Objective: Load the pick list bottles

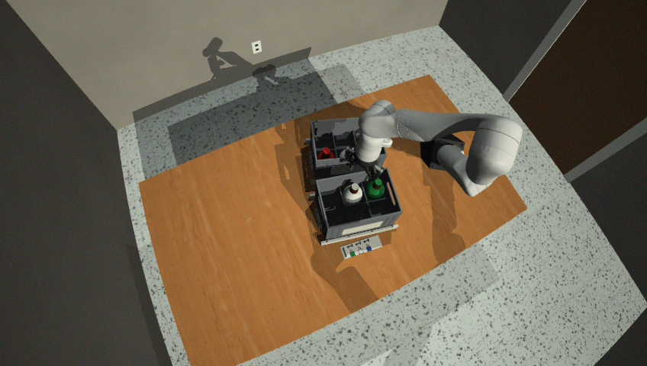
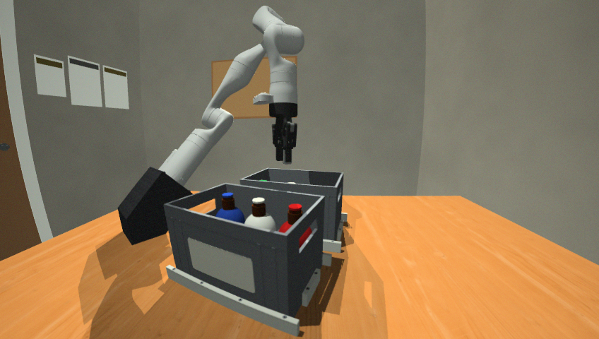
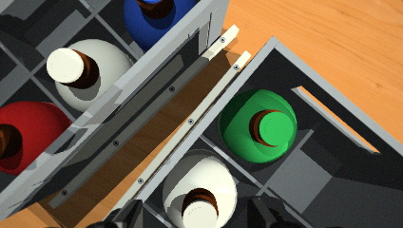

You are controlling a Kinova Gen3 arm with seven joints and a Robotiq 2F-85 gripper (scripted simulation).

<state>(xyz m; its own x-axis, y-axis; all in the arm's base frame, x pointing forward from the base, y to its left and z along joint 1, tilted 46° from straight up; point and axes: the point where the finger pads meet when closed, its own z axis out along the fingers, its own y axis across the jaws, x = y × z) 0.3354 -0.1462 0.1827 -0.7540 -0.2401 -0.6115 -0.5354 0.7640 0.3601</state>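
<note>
The blue bottle lies 110 mm behind my hand, 120 mm to the right of it and 150 mm below it. The rest, counted from my hand: red bottle (70 mm ahead, 160 mm to the right, 150 mm below); then green bottle (70 mm behind, 20 mm to the left, 150 mm below); then pick list (30 mm ahead, 200 mm to the left, 240 mm below).
</note>
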